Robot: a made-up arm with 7 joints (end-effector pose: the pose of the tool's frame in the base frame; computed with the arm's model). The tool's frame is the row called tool.
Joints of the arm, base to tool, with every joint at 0 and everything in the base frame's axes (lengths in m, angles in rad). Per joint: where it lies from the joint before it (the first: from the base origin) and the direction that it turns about. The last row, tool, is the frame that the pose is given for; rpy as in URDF.
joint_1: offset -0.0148 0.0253 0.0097 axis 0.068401 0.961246 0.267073
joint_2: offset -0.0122 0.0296 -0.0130 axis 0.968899 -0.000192 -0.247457
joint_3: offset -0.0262 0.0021 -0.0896 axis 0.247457 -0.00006 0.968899
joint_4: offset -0.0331 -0.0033 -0.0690 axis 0.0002 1 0.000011
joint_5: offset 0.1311 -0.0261 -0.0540 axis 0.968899 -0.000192 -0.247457
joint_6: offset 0.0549 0.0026 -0.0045 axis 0.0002 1 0.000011
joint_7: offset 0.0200 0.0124 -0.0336 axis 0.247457 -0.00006 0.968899
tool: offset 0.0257 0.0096 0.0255 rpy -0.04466 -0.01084 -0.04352
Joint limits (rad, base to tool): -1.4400..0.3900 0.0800..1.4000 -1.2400..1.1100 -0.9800..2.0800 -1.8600..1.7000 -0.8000..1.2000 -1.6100..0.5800
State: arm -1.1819 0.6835 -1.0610 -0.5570 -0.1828 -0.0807 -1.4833
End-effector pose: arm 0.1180 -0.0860 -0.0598 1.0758 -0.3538 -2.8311
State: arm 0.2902 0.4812 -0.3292 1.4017 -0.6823 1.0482 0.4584
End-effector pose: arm -0.2596 0.2236 -0.2738 0.4600 2.6464 0.7792
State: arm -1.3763 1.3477 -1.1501 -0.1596 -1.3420 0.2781 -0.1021
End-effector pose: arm 0.2832 0.0920 -0.0455 0.2059 0.0825 -0.8203
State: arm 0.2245 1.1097 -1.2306 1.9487 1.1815 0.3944 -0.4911
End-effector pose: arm -0.1420 0.4430 -0.0388 -0.9682 -1.7834 0.6700
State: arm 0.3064 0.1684 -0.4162 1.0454 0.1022 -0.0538 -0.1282
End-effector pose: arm -0.1559 0.0725 -0.3698 0.0849 1.3316 -0.5214
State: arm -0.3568 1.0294 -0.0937 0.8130 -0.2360 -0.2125 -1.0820
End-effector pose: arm 0.1686 0.3116 -0.1984 0.3387 0.5613 -0.8072
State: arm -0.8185 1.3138 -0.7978 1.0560 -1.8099 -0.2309 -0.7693
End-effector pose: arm 0.1849 0.3913 -0.1073 -0.1628 -0.2938 -0.0740
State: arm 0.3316 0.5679 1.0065 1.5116 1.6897 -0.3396 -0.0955
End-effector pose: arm -0.2029 0.2440 -0.3185 0.6145 1.7151 -0.5512
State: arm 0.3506 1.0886 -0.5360 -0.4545 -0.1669 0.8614 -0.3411
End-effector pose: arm 0.0172 0.1097 -0.2210 0.4800 1.2653 -0.8720
